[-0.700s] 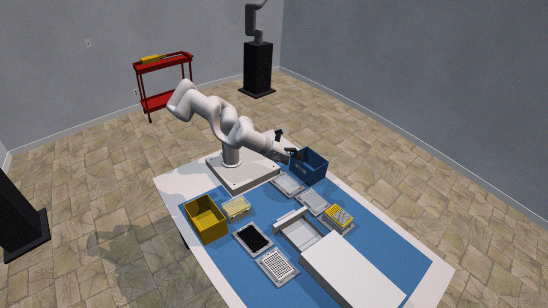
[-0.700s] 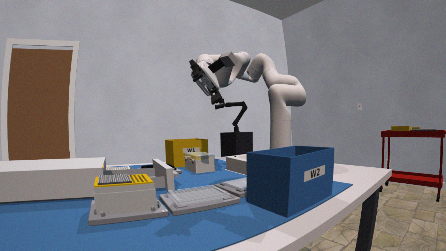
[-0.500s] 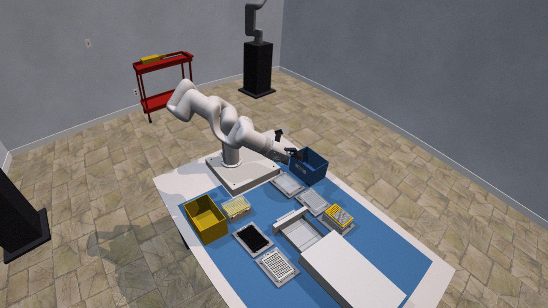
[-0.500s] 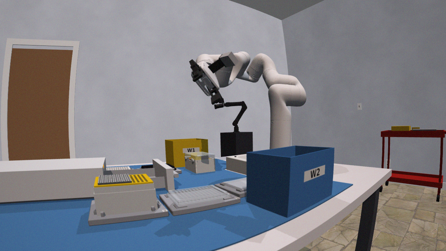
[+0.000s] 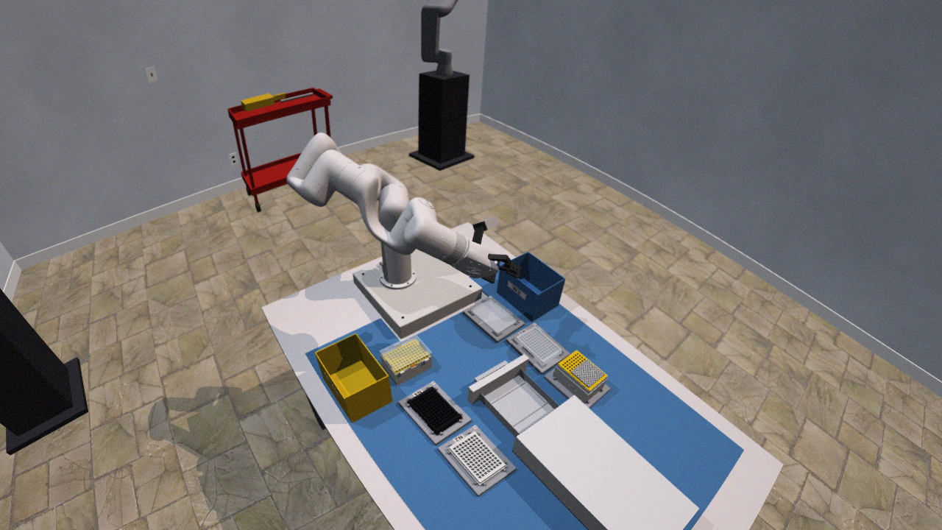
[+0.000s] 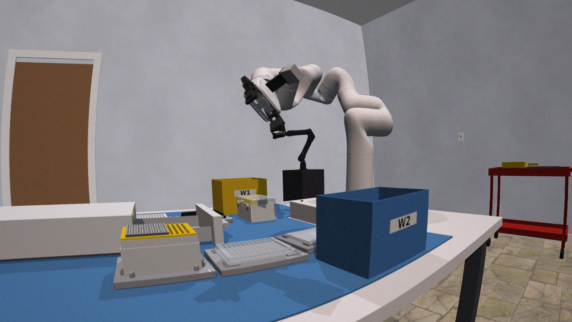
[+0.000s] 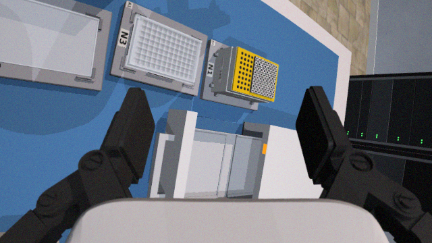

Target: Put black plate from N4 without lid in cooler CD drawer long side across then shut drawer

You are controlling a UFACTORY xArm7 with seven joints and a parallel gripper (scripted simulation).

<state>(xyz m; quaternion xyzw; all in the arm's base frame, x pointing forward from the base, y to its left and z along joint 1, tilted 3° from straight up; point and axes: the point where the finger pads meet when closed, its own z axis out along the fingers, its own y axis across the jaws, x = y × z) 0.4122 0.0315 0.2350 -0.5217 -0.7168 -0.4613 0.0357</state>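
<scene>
Right now the black plate is 290 mm to the right of my hand, 270 mm below it and 50 mm ahead of it. The rest, counted from my hand: yellow-topped tip rack 260 mm ahead, 230 mm below, 60 mm to the left; clear lid 240 mm to the right, 230 mm below, 120 mm behind; clear plate 270 mm below, 100 mm ahead, 90 mm to the left.
</scene>
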